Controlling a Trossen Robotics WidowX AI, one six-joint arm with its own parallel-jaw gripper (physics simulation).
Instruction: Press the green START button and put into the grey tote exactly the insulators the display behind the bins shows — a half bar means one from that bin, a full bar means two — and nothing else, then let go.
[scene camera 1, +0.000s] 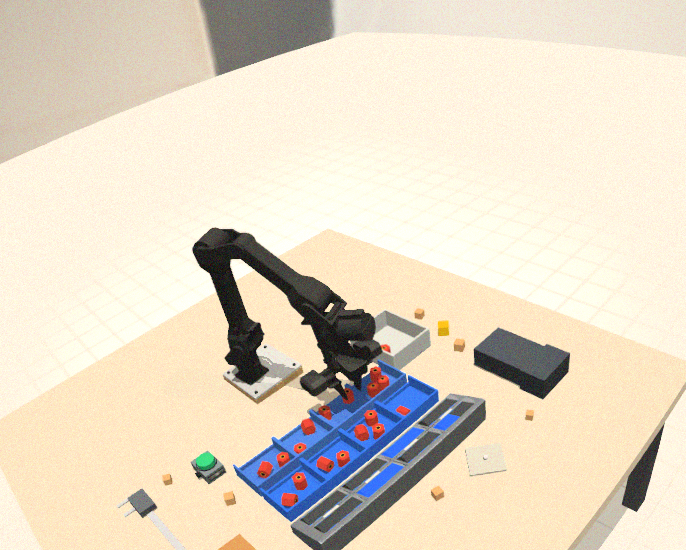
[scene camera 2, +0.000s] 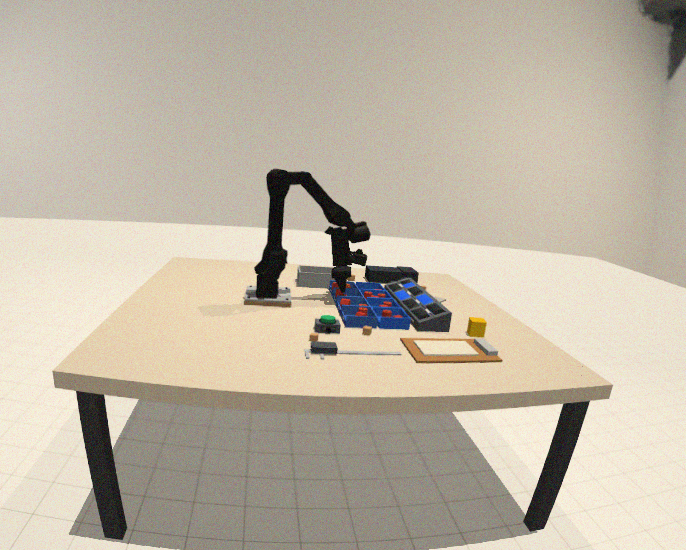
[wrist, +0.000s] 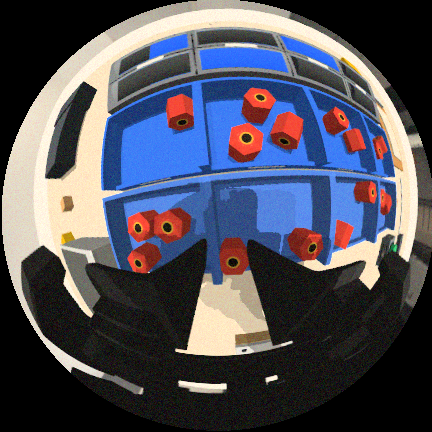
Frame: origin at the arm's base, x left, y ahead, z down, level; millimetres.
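Seen in the pictures: gripper, fingertip midpoint: (scene camera 1: 352, 394) (scene camera 2: 343, 290) (wrist: 226, 244); arm's base, link origin: (scene camera 1: 252, 373) (scene camera 2: 266, 295).
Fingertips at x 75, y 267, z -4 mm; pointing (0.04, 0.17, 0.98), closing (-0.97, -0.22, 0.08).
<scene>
Pixels of each thing's top centre, then the offset from my fingertips to it. "pt": a spot on its surface instead.
- half bar, top centre: (scene camera 1: 455, 411) (scene camera 2: 408, 280) dx +45, dy +248, dz -37 mm
- grey tote, top centre: (wrist: 90, 295) (scene camera 1: 388, 331) (scene camera 2: 318, 269) dx +200, dy -54, dz -27 mm
- green START button, top centre: (scene camera 1: 204, 458) (scene camera 2: 328, 316) (wrist: 394, 254) dx -338, dy -118, dz -14 mm
- dark block, top centre: (scene camera 1: 520, 351) (scene camera 2: 391, 268) dx +288, dy +264, dz -29 mm
- yellow cube, top centre: (scene camera 1: 443, 324) (wrist: 63, 243) dx +318, dy +24, dz +0 mm
- caliper-like tool, top centre: (scene camera 1: 151, 523) (scene camera 2: 355, 347) dx -518, dy -86, dz +7 mm
- orange-framed board, surface spot: (scene camera 2: 409, 349) pt dx -495, dy +62, dz +22 mm
My gripper (scene camera 1: 352, 393) (scene camera 2: 341, 292) (wrist: 226, 244) is open, its fingers partly closed around a red insulator (scene camera 1: 348, 395) (wrist: 233, 252) in a near-row bin. The insulator is close to the right finger in the wrist view, with a gap at the left finger. More red insulators lie in the blue bins (scene camera 1: 422, 393) (wrist: 150, 155). The display (scene camera 1: 395, 480) (scene camera 2: 438, 324) shows two full blue bars (scene camera 1: 402, 442) (scene camera 1: 379, 480) and one half bar (scene camera 1: 446, 422). The grey tote (scene camera 1: 418, 346) (scene camera 2: 312, 276) holds a red insulator (scene camera 1: 385, 348). The green START button (scene camera 1: 206, 460) (scene camera 2: 327, 319) stands beside the bins.
A dark block (scene camera 1: 518, 360) (scene camera 2: 389, 273) stands beyond the display end. Small orange cubes (scene camera 1: 459, 344) (scene camera 1: 229, 497) and a yellow cube (scene camera 1: 443, 328) lie around. A caliper-like tool (scene camera 1: 142, 502) (scene camera 2: 324, 347) and an orange-framed board (scene camera 2: 409, 349) lie near one table side.
</scene>
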